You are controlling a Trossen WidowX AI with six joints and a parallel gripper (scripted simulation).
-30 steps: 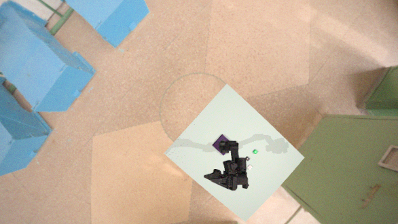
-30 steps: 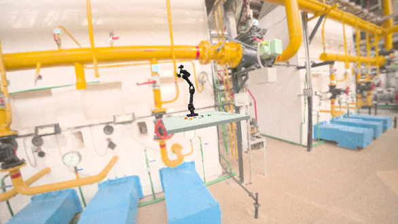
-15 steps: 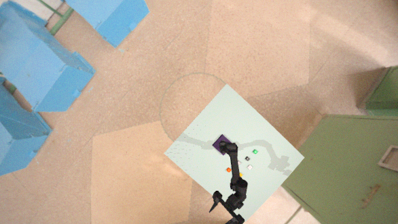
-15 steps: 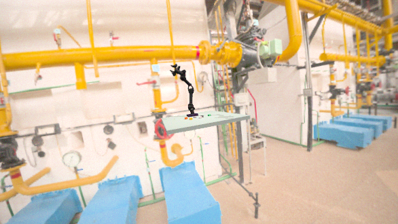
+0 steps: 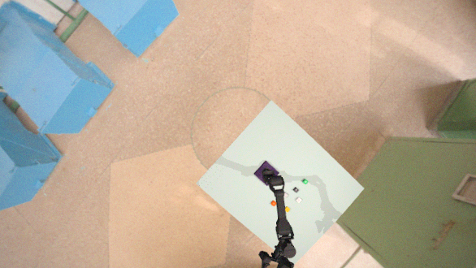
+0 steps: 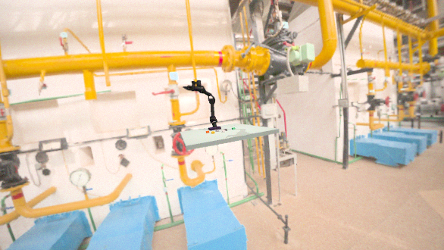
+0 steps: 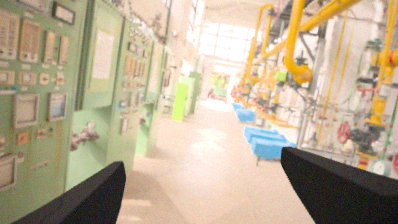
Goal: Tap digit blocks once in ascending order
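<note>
Right now the yellow block is 100 mm ahead of my gripper tip, 250 mm to the left of it and 540 mm below it. Also, from my gripper tip: orange block: 20 mm behind, 210 mm to the left, 540 mm below; then white block: 110 mm ahead, 370 mm to the left, 540 mm below; then dark block: 30 mm ahead, 410 mm to the left, 540 mm below.
</note>
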